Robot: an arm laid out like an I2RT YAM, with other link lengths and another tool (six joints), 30 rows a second.
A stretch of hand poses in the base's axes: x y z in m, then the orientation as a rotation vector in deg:
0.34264 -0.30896 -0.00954 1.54 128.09 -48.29
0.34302 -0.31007 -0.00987 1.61 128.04 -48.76
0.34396 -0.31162 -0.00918 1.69 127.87 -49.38
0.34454 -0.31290 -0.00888 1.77 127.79 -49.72
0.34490 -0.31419 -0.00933 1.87 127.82 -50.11
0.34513 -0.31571 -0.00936 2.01 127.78 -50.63
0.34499 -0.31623 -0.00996 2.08 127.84 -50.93
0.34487 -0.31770 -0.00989 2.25 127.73 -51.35
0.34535 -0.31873 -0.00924 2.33 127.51 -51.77
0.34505 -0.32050 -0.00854 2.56 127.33 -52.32
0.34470 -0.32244 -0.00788 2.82 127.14 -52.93
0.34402 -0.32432 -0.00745 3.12 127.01 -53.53
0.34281 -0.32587 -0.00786 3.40 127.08 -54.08
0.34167 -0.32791 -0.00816 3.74 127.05 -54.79
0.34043 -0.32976 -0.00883 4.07 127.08 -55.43
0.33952 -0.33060 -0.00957 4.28 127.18 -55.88
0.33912 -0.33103 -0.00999 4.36 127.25 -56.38
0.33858 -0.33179 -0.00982 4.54 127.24 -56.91
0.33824 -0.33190 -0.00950 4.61 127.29 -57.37
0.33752 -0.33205 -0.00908 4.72 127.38 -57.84
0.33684 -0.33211 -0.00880 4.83 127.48 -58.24
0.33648 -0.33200 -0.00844 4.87 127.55 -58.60
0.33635 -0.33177 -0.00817 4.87 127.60 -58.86
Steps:
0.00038 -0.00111 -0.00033 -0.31 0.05 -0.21
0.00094 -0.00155 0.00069 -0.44 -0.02 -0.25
0.00058 -0.00128 0.00030 -0.23 -0.01 -0.16
0.00036 -0.00129 -0.00045 -0.23 0.10 -0.22
0.00023 -0.00152 -0.00003 -0.32 0.06 -0.28
-0.00014 -0.00052 -0.00060 -0.16 0.11 -0.18
-0.00012 -0.00147 0.00007 -0.26 -0.03 -0.25
0.00048 -0.00103 0.00065 -0.32 -0.11 -0.16
-0.00030 -0.00177 0.00070 -0.35 -0.08 -0.32
-0.00035 -0.00194 0.00066 -0.39 -0.07 -0.36
-0.00068 -0.00188 0.00043 -0.35 -0.03 -0.40
-0.00121 -0.00155 -0.00041 -0.26 0.14 -0.42
-0.00114 -0.00204 -0.00030 -0.38 0.08 -0.50
-0.00124 -0.00185 -0.00067 -0.32 0.12 -0.48
-0.00091 -0.00084 -0.00074 -0.21 0.16 -0.34
-0.00040 -0.00043 -0.00042 -0.28 0.19 -0.27
-0.00054 -0.00076 0.00017 -0.30 0.10 -0.32
-0.00034 -0.00011 0.00032 -0.26 0.16 -0.24
-0.00072 -0.00015 0.00042 -0.25 0.19 -0.28
-0.00068 -0.00006 0.00028 -0.20 0.18 -0.25
-0.00036 0.00011 0.00036 -0.20 0.16 -0.18
-0.00013 0.00023 0.00027 -0.15 0.12 -0.11

